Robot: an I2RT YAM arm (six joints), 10 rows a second.
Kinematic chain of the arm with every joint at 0, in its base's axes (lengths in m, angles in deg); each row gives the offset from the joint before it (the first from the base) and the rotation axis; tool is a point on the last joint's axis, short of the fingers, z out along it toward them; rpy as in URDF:
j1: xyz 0 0 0.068 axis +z
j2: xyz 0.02 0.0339 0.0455 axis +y
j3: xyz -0.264 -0.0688 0 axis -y
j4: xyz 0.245 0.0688 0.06 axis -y
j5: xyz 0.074 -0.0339 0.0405 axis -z
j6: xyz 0.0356 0 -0.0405 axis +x
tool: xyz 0 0 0 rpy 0 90 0
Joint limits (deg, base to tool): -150..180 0..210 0..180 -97..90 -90..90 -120..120
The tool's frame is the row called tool.
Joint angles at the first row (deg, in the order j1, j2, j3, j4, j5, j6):
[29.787, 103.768, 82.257, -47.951, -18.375, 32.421]
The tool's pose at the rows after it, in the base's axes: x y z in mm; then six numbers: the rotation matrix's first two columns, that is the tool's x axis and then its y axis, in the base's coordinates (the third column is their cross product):
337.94 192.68 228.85 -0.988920 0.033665 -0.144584 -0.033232 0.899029 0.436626
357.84 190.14 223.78 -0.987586 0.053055 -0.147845 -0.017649 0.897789 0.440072
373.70 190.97 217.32 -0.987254 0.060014 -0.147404 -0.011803 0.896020 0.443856
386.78 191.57 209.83 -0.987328 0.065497 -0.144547 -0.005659 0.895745 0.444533
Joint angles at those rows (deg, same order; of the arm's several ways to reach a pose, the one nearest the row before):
[28.026, 107.916, 86.192, -47.727, -18.507, 31.422]
[26.361, 111.598, 89.996, -47.737, -18.811, 30.896]
[25.469, 115.046, 93.395, -47.735, -19.204, 30.460]
[24.776, 118.092, 96.189, -47.725, -19.438, 30.121]

